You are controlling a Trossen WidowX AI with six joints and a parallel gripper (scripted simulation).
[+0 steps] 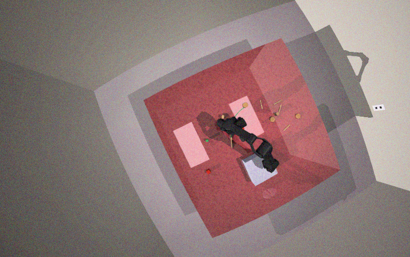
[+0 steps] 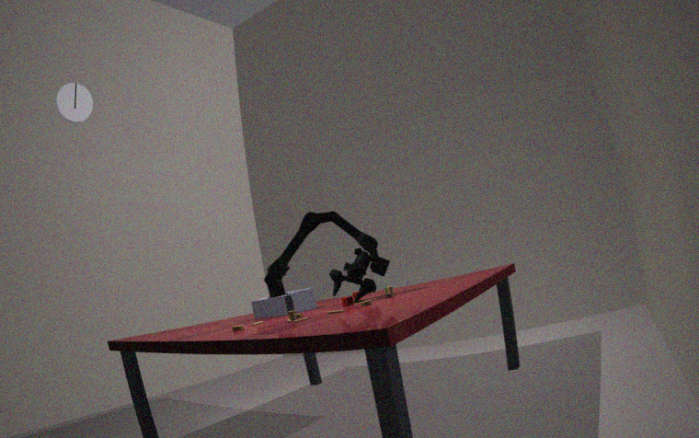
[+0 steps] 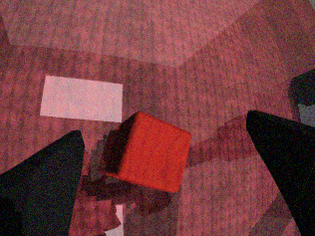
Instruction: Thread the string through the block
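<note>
The thin wooden stick lies 60 mm behind my gripper tip, 110 mm to the left of it and 20 mm below it. From my gripper tip the other things lie so: tan cube 130 mm ahead, 120 mm to the left, 10 mm below; small red piece 230 mm behind, 360 mm to the left, 10 mm below; round wooden button 160 mm ahead, 80 mm to the right, 20 mm below.
</note>
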